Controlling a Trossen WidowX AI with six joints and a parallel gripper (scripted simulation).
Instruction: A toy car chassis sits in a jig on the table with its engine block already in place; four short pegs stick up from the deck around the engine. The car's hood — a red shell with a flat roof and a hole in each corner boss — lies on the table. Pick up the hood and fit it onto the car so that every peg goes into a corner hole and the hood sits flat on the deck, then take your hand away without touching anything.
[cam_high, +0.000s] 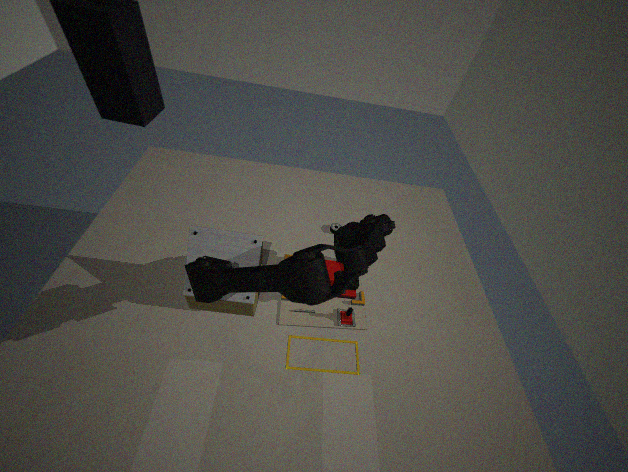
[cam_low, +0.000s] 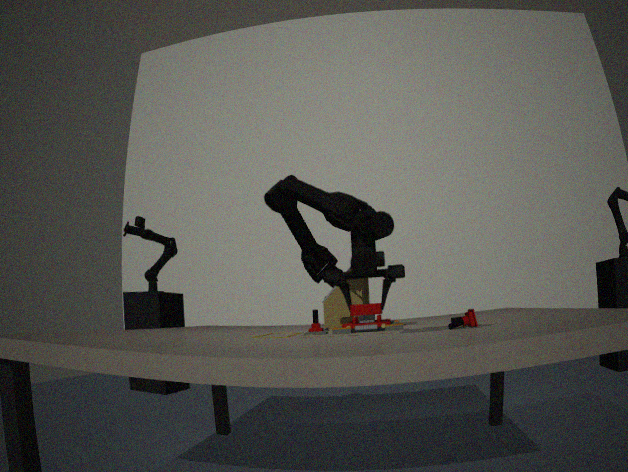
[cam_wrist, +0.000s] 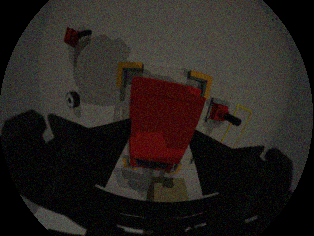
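My gripper tip is now 10 mm below the red hood. Round my gripper tip: grey wheel: 220 mm to the left, 40 mm below, 20 mm behind.
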